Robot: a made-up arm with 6 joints. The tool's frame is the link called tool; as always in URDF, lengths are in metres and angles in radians. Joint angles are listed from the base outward.
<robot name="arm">
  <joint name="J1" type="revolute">
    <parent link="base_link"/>
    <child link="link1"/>
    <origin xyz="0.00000 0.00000 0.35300" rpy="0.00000 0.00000 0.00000"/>
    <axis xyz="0 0 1"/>
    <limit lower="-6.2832" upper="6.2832"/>
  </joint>
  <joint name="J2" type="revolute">
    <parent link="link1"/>
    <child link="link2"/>
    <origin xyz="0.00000 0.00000 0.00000" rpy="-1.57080 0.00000 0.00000"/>
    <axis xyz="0 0 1"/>
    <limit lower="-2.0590" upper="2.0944"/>
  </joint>
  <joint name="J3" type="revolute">
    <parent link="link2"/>
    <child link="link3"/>
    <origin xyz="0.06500 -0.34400 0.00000" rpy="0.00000 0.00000 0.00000"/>
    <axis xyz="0 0 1"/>
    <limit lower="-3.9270" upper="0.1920"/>
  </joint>
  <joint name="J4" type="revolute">
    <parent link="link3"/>
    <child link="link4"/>
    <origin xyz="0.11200 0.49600 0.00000" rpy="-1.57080 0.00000 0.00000"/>
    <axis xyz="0 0 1"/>
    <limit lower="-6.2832" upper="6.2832"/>
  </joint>
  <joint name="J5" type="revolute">
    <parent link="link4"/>
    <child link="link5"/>
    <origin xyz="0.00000 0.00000 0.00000" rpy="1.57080 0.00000 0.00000"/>
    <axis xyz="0 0 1"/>
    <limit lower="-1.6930" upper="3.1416"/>
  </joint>
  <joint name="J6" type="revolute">
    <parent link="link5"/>
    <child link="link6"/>
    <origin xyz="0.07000 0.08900 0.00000" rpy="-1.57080 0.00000 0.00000"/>
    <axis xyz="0 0 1"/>
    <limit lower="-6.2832" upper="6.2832"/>
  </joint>
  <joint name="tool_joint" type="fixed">
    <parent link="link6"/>
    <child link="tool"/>
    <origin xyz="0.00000 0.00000 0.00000" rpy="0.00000 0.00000 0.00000"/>
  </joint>
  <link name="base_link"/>
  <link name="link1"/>
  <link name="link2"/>
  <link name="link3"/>
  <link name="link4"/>
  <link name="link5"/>
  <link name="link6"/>
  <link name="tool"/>
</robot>
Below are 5 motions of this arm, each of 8 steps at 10 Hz.
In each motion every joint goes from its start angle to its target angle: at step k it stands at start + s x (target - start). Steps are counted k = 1, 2, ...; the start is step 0. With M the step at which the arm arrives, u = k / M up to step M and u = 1 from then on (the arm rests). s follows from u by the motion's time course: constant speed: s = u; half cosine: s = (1 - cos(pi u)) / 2; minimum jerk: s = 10 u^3 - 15 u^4 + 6 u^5.
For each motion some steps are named. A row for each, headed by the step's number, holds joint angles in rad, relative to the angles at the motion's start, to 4 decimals.
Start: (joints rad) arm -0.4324 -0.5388 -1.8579 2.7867 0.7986 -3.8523
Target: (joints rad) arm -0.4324 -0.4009 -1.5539 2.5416 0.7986 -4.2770
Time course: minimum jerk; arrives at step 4
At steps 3, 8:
3: 0.0000 0.1236 0.2725 -0.2197 0.0000 -0.3807
8: 0.0000 0.1379 0.3040 -0.2451 0.0000 -0.4247

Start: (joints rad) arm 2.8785 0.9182 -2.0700 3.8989 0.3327 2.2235
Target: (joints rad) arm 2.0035 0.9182 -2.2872 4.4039 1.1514 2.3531
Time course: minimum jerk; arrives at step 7
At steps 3, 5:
3: -0.3219 0.0000 -0.0799 0.1858 0.3012 0.0477
5: -0.7484 0.0000 -0.1858 0.4319 0.7002 0.1108

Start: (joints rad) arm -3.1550 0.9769 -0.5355 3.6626 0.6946 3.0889
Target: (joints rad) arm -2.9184 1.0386 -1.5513 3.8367 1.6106 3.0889
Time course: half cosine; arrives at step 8
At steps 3, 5, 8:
3: 0.0730 0.0190 -0.3135 0.0537 0.2827 0.0000
5: 0.1636 0.0427 -0.7023 0.1204 0.6333 0.0000
8: 0.2366 0.0617 -1.0158 0.1741 0.9160 0.0000

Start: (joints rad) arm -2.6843 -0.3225 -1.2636 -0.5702 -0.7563 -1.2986
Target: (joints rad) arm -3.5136 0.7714 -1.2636 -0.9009 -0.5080 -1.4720
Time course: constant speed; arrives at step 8
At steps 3, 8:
3: -0.3110 0.4102 0.0000 -0.1240 0.0931 -0.0650
8: -0.8293 1.0939 0.0000 -0.3307 0.2483 -0.1734

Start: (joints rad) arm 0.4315 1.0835 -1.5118 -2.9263 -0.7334 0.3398
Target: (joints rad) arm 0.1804 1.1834 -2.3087 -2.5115 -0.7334 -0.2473
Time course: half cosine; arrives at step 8
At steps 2, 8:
2: -0.0368 0.0146 -0.1167 0.0607 0.0000 -0.0860
8: -0.2511 0.0999 -0.7969 0.4148 0.0000 -0.5871

